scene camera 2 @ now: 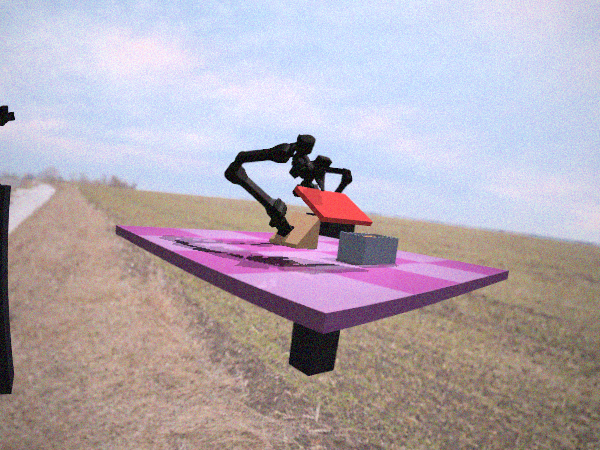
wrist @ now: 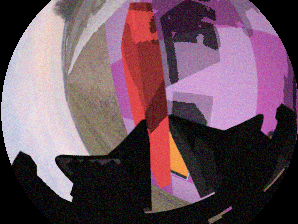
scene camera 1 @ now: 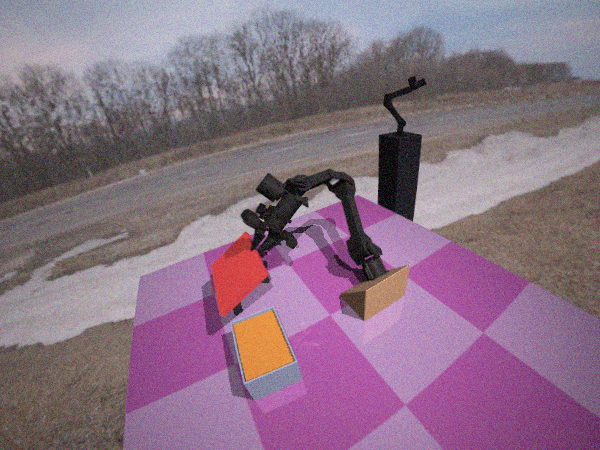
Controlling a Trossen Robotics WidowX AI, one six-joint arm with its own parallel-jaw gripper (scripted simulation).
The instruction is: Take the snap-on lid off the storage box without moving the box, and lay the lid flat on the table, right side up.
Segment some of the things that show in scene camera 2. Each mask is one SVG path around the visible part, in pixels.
The gripper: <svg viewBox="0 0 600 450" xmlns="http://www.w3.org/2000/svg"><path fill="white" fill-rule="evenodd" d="M331 159L324 155L318 155L314 162L311 162L308 158L302 159L298 157L289 174L293 178L300 176L303 179L296 186L319 189L320 187L322 191L325 191L326 172L323 171L322 166L329 168L332 163Z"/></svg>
A red lid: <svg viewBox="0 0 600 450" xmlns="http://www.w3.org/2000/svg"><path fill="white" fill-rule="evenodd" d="M294 189L321 222L371 226L373 223L344 193L322 191L296 186Z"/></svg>
